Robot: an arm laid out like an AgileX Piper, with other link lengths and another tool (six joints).
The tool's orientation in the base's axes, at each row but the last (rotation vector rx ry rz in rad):
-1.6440, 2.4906, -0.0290
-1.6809, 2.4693, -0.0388
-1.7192, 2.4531, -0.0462
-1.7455, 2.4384, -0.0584
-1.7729, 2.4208, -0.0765
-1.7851, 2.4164, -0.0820
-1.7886, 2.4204, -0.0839
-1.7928, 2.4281, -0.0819
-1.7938, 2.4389, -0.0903
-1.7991, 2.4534, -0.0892
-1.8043, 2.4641, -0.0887
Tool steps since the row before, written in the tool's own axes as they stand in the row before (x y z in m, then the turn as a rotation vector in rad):
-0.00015, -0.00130, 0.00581, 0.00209, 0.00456, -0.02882
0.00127, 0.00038, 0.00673, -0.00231, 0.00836, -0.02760
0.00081, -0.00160, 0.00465, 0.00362, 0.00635, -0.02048
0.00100, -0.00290, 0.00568, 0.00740, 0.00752, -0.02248
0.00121, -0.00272, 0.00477, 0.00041, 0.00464, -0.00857
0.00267, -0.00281, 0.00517, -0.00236, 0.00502, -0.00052
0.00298, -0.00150, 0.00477, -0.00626, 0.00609, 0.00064
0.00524, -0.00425, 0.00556, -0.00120, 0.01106, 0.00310
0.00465, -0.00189, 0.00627, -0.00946, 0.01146, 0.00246
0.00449, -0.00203, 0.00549, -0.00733, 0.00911, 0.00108
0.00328, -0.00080, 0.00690, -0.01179, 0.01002, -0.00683
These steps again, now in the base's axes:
0.00206, 0.00003, -0.00559, -0.00904, -0.00212, 0.02774
0.00015, -0.00060, -0.00683, -0.01079, 0.00344, 0.02662
0.00186, -0.00104, -0.00451, -0.00993, -0.00240, 0.01920
0.00319, -0.00160, -0.00538, -0.01250, -0.00569, 0.02069
0.00289, -0.00178, -0.00448, -0.00573, 0.00067, 0.00787
0.00262, -0.00319, -0.00497, -0.00415, 0.00372, 0.00007
0.00122, -0.00313, -0.00475, -0.00388, 0.00780, -0.00093
0.00323, -0.00610, -0.00536, -0.00973, 0.00451, -0.00427
0.00121, -0.00488, -0.00626, -0.00776, 0.01250, -0.00323
0.00121, -0.00483, -0.00544, -0.00633, 0.00974, -0.00170
0.00049, -0.00334, -0.00690, -0.00667, 0.01424, 0.00623

